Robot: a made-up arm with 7 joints. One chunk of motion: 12 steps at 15 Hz.
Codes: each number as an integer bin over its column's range. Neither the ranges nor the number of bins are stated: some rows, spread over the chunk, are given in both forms.
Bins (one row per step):
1: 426 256 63 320 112 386 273
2: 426 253 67 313 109 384 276
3: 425 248 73 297 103 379 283
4: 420 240 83 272 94 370 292
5: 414 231 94 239 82 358 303
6: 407 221 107 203 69 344 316
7: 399 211 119 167 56 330 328
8: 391 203 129 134 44 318 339
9: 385 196 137 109 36 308 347
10: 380 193 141 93 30 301 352
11: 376 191 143 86 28 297 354
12: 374 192 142 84 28 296 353
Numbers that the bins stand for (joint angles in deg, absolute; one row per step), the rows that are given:
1: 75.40 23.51 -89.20 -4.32 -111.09 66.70 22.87
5: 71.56 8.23 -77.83 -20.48 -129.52 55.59 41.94
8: 64.21 -8.88 -65.00 -41.44 -152.87 39.71 64.83
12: 58.78 -15.60 -60.24 -51.42 -162.71 30.98 73.73
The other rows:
2: 75.40 21.68 -87.73 -5.71 -112.93 65.91 24.78
3: 75.08 18.62 -85.53 -8.91 -116.62 63.92 29.23
4: 73.48 13.73 -81.87 -13.90 -122.15 60.35 34.95
6: 69.32 2.12 -73.07 -27.67 -137.51 50.03 50.21
7: 66.77 -3.99 -68.67 -34.86 -145.50 44.47 57.84
9: 62.29 -13.16 -62.07 -46.43 -157.79 35.74 69.92
10: 60.70 -14.99 -60.60 -49.63 -161.48 32.96 73.10
11: 59.42 -16.21 -59.87 -51.02 -162.71 31.37 74.37

